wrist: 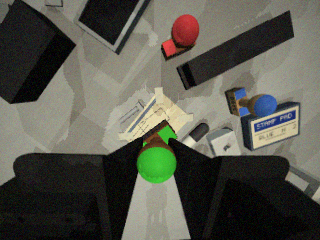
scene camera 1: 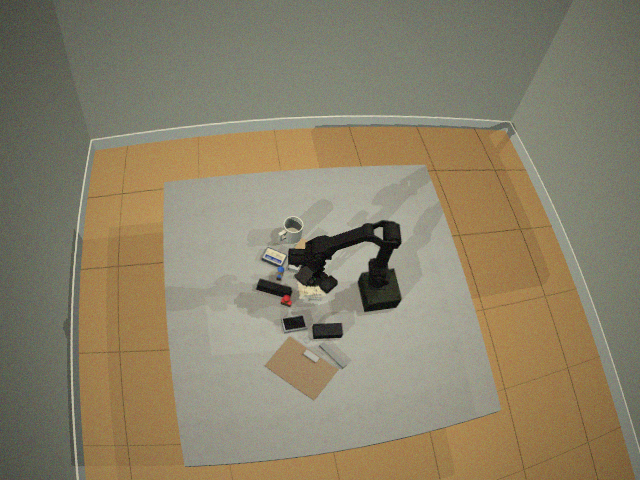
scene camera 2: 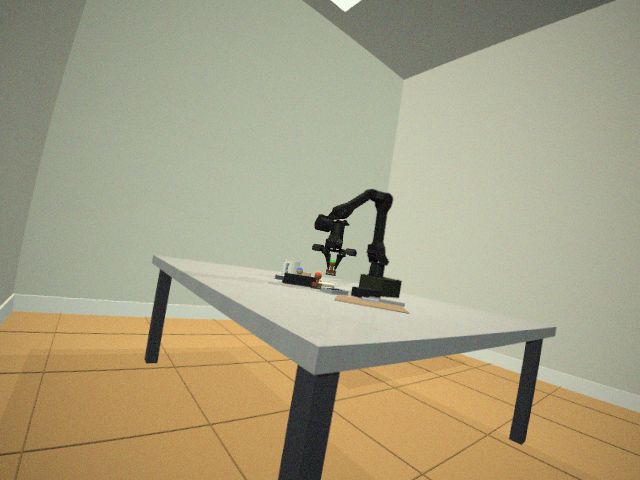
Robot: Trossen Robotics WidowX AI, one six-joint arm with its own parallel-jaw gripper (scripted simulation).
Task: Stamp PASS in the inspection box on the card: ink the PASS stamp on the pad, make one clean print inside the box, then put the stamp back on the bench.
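My gripper [scene camera 1: 311, 282] is visible to me, and it appears in the wrist view [wrist: 155, 142] too. I can see a brown clipboard [scene camera 1: 293, 362], which is out of frame in the wrist view. A red-knobbed stamp [wrist: 185, 30] is here, and so is a green-knobbed stamp [wrist: 156, 162].
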